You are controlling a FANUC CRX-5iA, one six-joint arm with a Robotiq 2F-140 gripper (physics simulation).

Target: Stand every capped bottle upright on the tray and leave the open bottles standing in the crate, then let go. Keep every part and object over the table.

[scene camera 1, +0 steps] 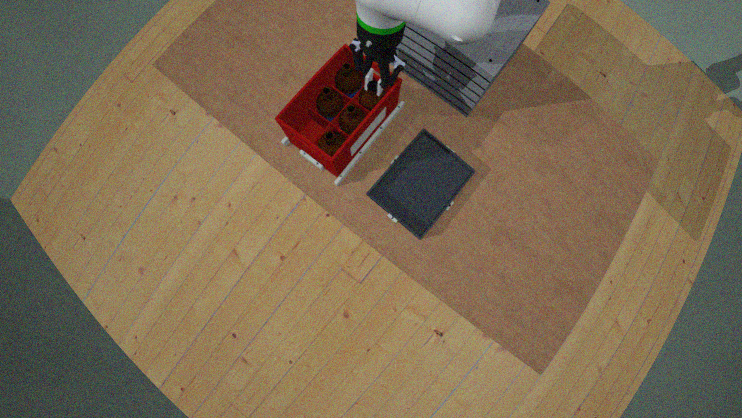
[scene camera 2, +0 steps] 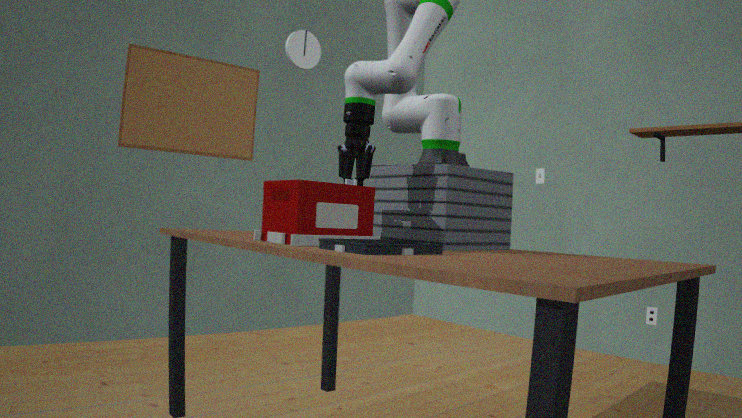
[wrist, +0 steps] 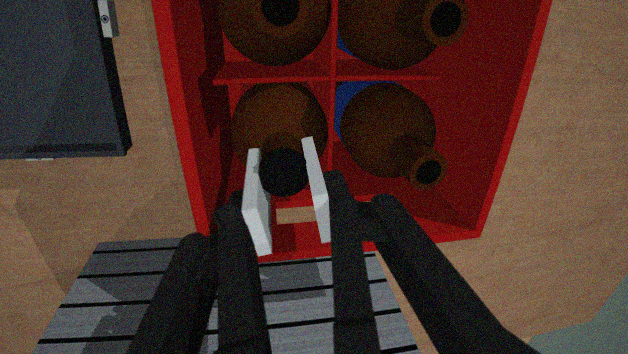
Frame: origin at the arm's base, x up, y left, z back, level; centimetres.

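Where they show: gripper, fingertip midpoint: [scene camera 1: 374, 88] [wrist: 285, 162].
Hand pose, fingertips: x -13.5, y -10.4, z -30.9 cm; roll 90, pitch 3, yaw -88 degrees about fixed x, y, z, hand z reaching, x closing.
Things, the pixels of their top centre, and the offset from my fingertips. "spot": a spot on its surface instead. Level surfaces: height alone.
- red crate, middle of its top: [wrist: 375, 15] [scene camera 1: 338, 97] [scene camera 2: 319, 184] dx +4.9, dy -5.1, dz -8.7 cm
- capped bottle, middle of its top: [wrist: 286, 175] [scene camera 1: 372, 84] dx +3.7, dy +0.0, dz -1.0 cm
- same row, surface spot: [wrist: 280, 42] spot: dx -0.1, dy -1.0, dz -7.7 cm
- dark tray, middle of its top: [scene camera 2: 381, 241] [scene camera 1: 422, 181] dx -10.1, dy +23.0, dz -13.0 cm
- brown table, its level: dx -12.6 cm
The red crate [scene camera 1: 309, 146] [scene camera 2: 282, 212] [wrist: 517, 100] holds several brown bottles. My gripper [scene camera 1: 373, 85] [scene camera 2: 354, 181] [wrist: 285, 162] is shut on the black cap of a capped bottle [scene camera 1: 369, 98] [wrist: 280, 115], in the crate's corner compartment on the tray side, nearest the grey base. Three open bottles show their mouths in the wrist view: one beside it [wrist: 392, 130], one diagonal from it [wrist: 385, 32] and one in the same row [wrist: 280, 42]. Another bottle [scene camera 1: 331, 142] stands at the crate's far end; its top is unclear. The dark tray [scene camera 1: 421, 181] [scene camera 2: 381, 246] [wrist: 50, 75] holds no bottles.
The grey slatted base block [scene camera 1: 441, 67] [scene camera 2: 477, 207] [wrist: 295, 305] stands behind the crate, under the arm. White strips [scene camera 1: 371, 140] lie along the crate's foot, and small white pieces [scene camera 1: 392, 217] sit at the tray's edges. The brown table [scene camera 1: 545, 207] [scene camera 2: 519, 270] carries all of these.
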